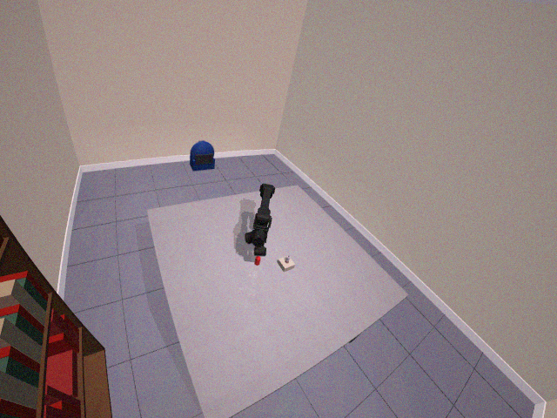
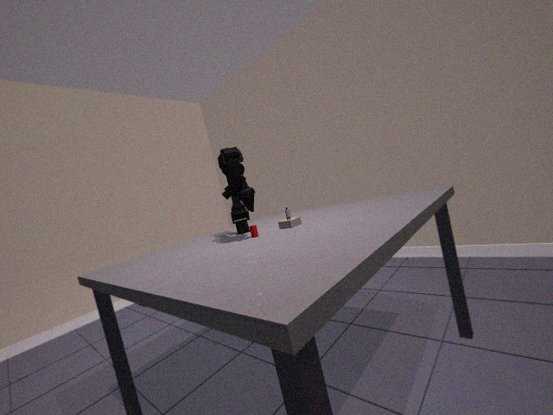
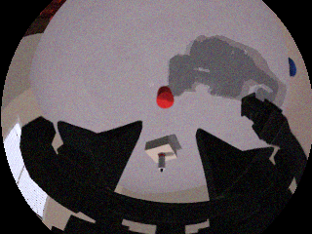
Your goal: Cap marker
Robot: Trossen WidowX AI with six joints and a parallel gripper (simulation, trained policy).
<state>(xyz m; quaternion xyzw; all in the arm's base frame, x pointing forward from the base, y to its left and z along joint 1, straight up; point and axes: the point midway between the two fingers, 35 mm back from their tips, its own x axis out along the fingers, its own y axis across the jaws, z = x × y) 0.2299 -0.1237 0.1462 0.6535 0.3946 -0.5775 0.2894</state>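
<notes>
The red cap lies 9 cm below my gripper tip and 1 cm to the right of it. From my gripper tip the other things lie so: pale holder block: 14 cm to the left, 10 cm below, 8 cm ahead.
</notes>
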